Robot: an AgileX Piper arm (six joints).
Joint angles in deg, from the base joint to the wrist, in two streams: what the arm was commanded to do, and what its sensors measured. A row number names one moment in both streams.
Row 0, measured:
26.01 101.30 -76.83 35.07 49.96 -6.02
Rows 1 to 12, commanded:
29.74 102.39 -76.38 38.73 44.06 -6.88
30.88 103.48 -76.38 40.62 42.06 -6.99
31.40 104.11 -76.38 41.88 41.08 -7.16
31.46 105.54 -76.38 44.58 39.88 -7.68
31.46 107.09 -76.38 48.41 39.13 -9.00
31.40 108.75 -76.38 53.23 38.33 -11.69
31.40 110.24 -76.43 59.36 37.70 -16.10
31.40 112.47 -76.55 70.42 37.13 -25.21
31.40 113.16 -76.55 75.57 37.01 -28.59
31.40 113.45 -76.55 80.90 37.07 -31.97
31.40 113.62 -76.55 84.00 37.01 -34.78
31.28 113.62 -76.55 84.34 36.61 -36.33
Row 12, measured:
31.28 113.56 -76.60 81.42 37.30 -32.37
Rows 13 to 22, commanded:
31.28 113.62 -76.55 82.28 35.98 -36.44
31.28 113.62 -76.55 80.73 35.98 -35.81
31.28 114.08 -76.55 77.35 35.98 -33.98
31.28 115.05 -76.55 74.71 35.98 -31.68
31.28 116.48 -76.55 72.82 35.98 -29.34
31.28 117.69 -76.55 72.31 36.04 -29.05
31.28 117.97 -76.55 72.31 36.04 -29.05
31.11 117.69 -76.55 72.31 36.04 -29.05
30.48 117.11 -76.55 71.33 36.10 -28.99
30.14 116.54 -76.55 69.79 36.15 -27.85
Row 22, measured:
31.05 117.74 -76.60 71.85 35.98 -29.28
